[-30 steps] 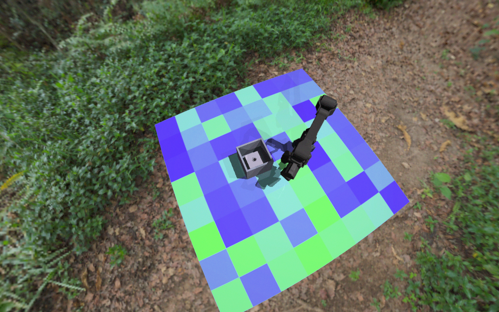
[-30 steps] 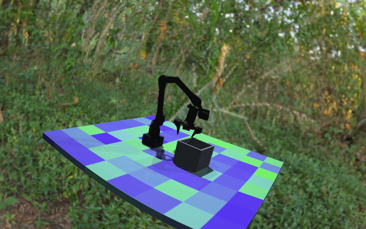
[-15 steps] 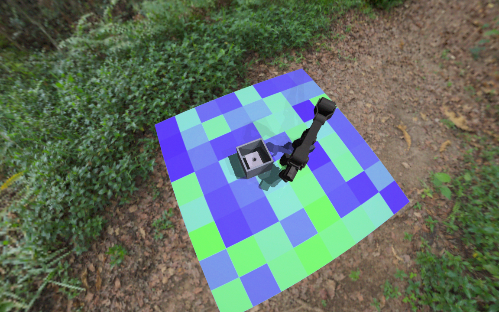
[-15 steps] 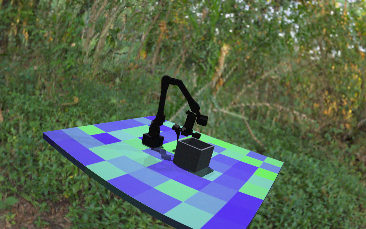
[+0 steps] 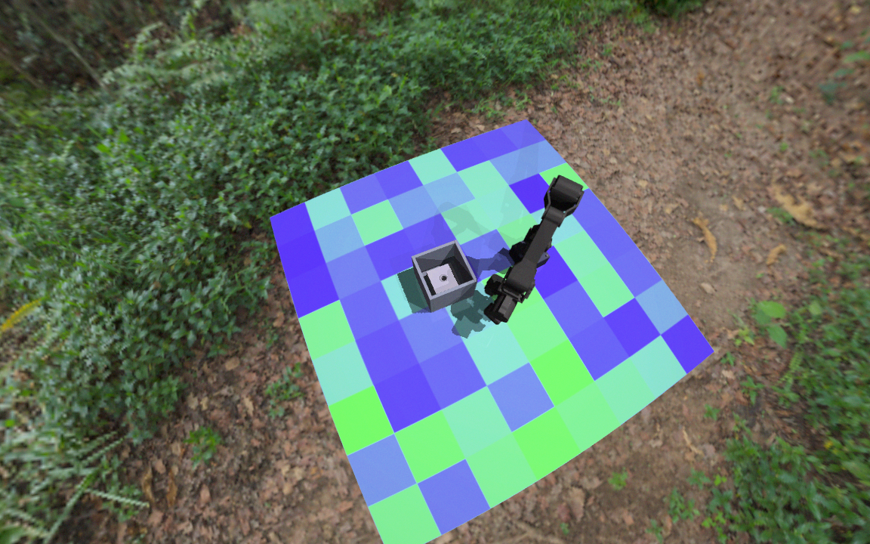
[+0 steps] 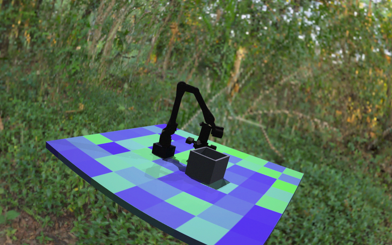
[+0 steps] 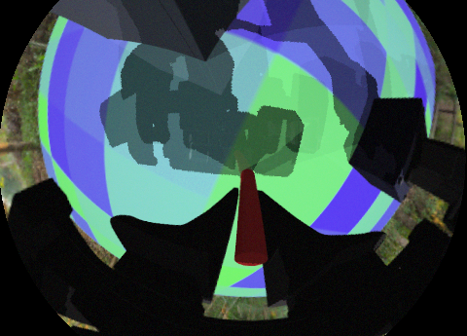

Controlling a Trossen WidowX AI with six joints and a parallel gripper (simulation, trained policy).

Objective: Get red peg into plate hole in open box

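Now: gripper tip 19 cm to the left of the light plate, 13 cm short of it and 2 cm below it. Round my gripper tip: red peg (1 cm above).
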